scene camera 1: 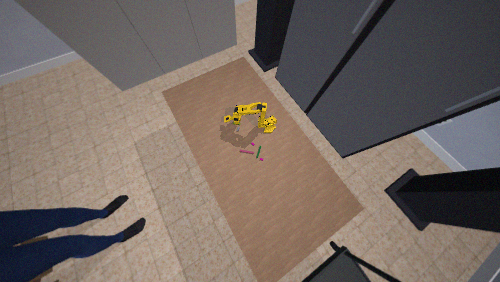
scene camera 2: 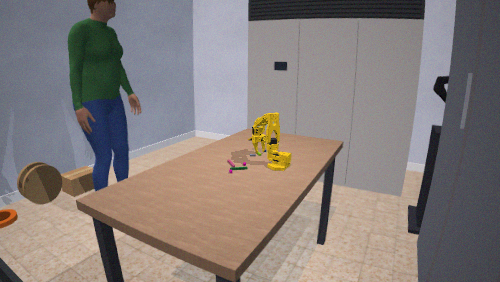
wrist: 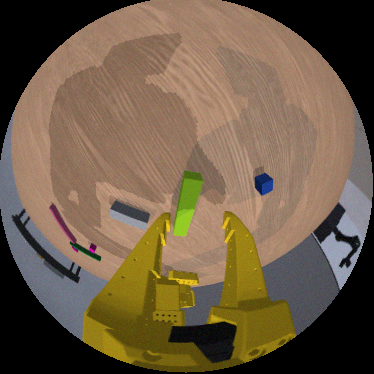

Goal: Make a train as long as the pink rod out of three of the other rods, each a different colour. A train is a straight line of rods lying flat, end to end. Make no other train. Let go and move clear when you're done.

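Seen in the pictures: end effector, tool point: (scene camera 1: 236, 124) (scene camera 2: 257, 152) (wrist: 169, 219); arm's base, origin of the base link: (scene camera 1: 264, 127) (scene camera 2: 275, 166) (wrist: 166, 274).
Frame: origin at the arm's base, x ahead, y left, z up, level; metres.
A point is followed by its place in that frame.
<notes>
The pink rod (scene camera 1: 246, 151) {y 0.082, x 0.195, z 0.010 m} (scene camera 2: 231, 163) {y 0.091, x 0.187, z 0.008 m} (wrist: 62, 223) {y 0.074, x 0.196, z 0.005 m} lies flat near the dark green rod (scene camera 1: 259, 152) {y 0.130, x 0.128, z 0.010 m} (scene camera 2: 239, 168) {y 0.124, x 0.124, z 0.006 m} (wrist: 85, 251) {y 0.116, x 0.126, z 0.007 m}. One short magenta rod (scene camera 1: 252, 144) {y 0.062, x 0.137, z 0.008 m} (scene camera 2: 244, 164) {y 0.065, x 0.130, z 0.006 m} (wrist: 93, 247) {y 0.049, x 0.134, z 0.006 m} and another short magenta rod (scene camera 1: 261, 159) {y 0.174, x 0.142, z 0.009 m} (scene camera 2: 231, 171) {y 0.179, x 0.133, z 0.008 m} lie near the dark green rod's two ends. A lime rod (wrist: 189, 202) {y -0.129, x 0.155, z 0.010 m} shows between the jaws of my gripper (wrist: 197, 215) {y -0.113, x 0.152, z 0.013 m} (scene camera 2: 258, 151) {y -0.113, x 0.152, z 0.013 m}. The jaws stand apart in a V, with a wide gap on the rod's right. A grey rod (scene camera 1: 237, 128) {y -0.079, x 0.167, z 0.010 m} (scene camera 2: 252, 155) {y -0.075, x 0.161, z 0.005 m} (wrist: 129, 214) {y -0.085, x 0.164, z 0.008 m} lies left of it, and a short blue rod (wrist: 264, 184) {y -0.177, x 0.142, z 0.010 m} to the right.
The arm's yellow base (scene camera 1: 270, 125) {y 0.024, x -0.022, z 0.052 m} (scene camera 2: 280, 161) {y 0.019, x -0.035, z 0.035 m} stands on the brown table (scene camera 1: 280, 210) {y 0.474, x 0.209, z 0.000 m} (scene camera 2: 190, 200) {y 0.481, x 0.122, z 0.000 m}. In the second scene view a person (scene camera 2: 97, 65) stands beyond the table's left side. Grey cabinets (scene camera 2: 325, 90) stand behind it.
</notes>
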